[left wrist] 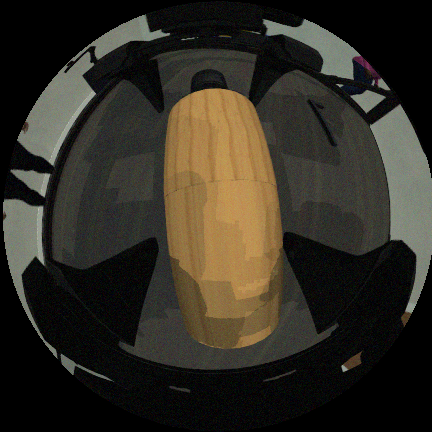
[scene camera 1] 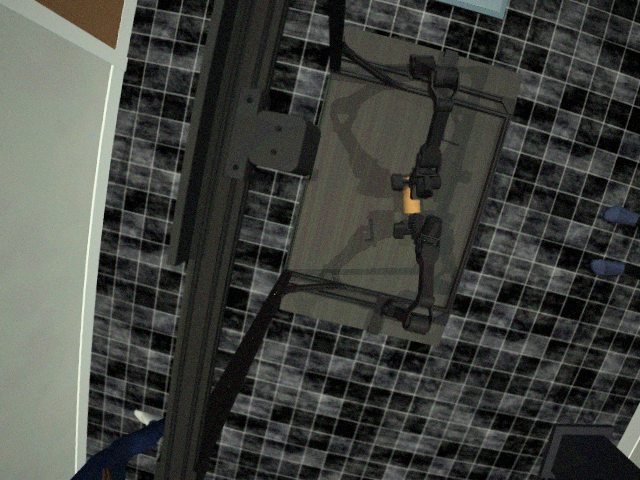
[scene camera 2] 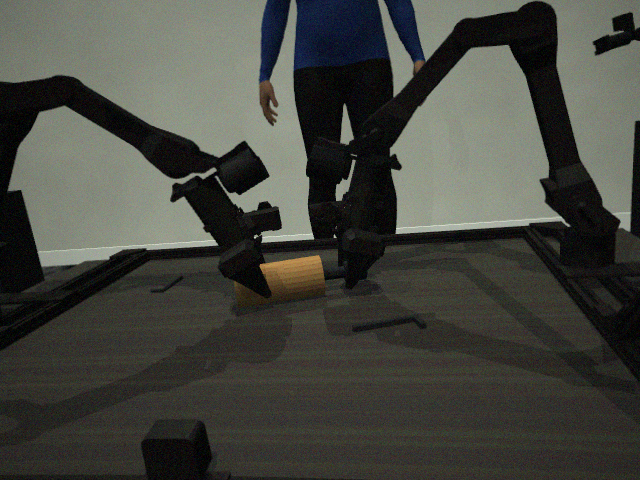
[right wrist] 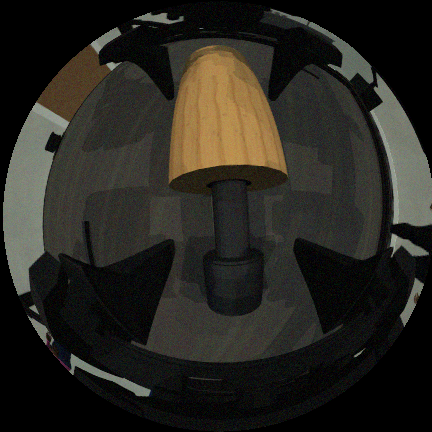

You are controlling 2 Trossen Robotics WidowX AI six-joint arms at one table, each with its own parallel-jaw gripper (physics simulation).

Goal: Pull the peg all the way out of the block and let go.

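Seen in the pictures: left gripper, fingertip midpoint: [left wrist: 220,241] [scene camera 1: 410,190] [scene camera 2: 269,288]; right gripper, fingertip midpoint: [scene camera 2: 344,279] [right wrist: 236,245]; left arm's base at its link origin: [scene camera 1: 415,70]; right arm's base at its link origin: [scene camera 1: 388,306] [scene camera 2: 588,265].
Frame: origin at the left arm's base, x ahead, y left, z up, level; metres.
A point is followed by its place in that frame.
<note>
The yellow wooden block [scene camera 1: 412,202] {y -0.041, x 0.521, z 0.047 m} [scene camera 2: 297,279] {y -0.069, x 0.521, z 0.023 m} [left wrist: 225,215] {y -0.037, x 0.488, z 0.047 m} [right wrist: 225,130] {y -0.038, x 0.549, z 0.047 m} is a cylinder lying on its side on the table. The black peg [scene camera 2: 334,272] {y -0.044, x 0.585, z 0.017 m} [left wrist: 209,79] {y -0.035, x 0.606, z 0.031 m} [right wrist: 231,220] {y -0.035, x 0.584, z 0.023 m} sticks out of its end, with part of the shaft and a thick head showing. My left gripper [scene camera 2: 267,291] {y -0.037, x 0.474, z 0.005 m} [left wrist: 220,241] {y -0.037, x 0.474, z 0.005 m} is open and low, its fingers on either side of the block, nothing gripped. My right gripper [scene camera 2: 351,283] {y -0.030, x 0.603, z -0.003 m} [right wrist: 236,245] {y -0.030, x 0.603, z -0.003 m} is open and low, its fingers on either side of the peg near the head. In scene camera 2 the peg's head is largely hidden behind a right finger.
A dark L-shaped key [scene camera 2: 387,323] {y -0.207, x 0.632, z -0.014 m} [left wrist: 322,122] {y -0.199, x 0.622, z -0.015 m} lies on the table [scene camera 2: 310,403] {y -0.366, x 0.506, z -0.019 m} in front of the right gripper. A smaller key [scene camera 2: 168,285] {y 0.121, x 0.281, z -0.013 m} lies at the far left. A dark box-shaped part [scene camera 2: 178,449] {y -0.471, x 0.389, z 0.024 m} stands at the near edge. The two grippers are close together.
</note>
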